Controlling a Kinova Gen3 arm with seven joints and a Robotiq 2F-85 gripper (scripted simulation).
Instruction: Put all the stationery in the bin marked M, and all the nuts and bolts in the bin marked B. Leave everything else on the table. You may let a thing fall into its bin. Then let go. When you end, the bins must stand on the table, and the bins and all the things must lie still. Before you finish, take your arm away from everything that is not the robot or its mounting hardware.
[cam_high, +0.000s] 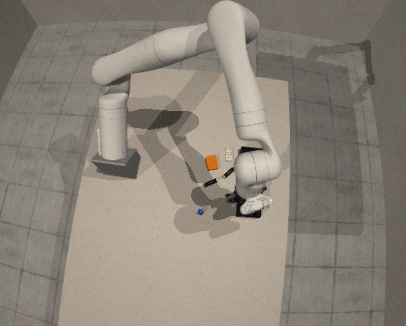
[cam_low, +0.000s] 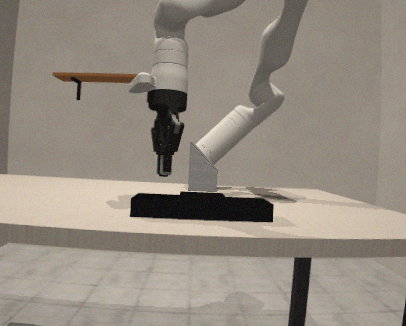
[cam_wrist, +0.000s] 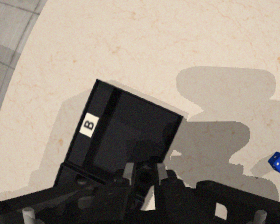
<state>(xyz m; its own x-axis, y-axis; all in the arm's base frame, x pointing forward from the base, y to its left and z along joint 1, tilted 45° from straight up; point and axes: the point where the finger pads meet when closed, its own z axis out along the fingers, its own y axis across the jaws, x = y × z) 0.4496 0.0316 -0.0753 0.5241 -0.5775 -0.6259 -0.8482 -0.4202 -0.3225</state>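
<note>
Now: the orange block 130 mm behind my hand, 120 mm to the left of it and 90 mm below it. Also, from my hand: small blue piece (130 mm behind, 70 mm to the right, 80 mm below); then dark hex nut (20 mm below); then black bin row (20 mm ahead, 80 mm to the left, 70 mm below).
</note>
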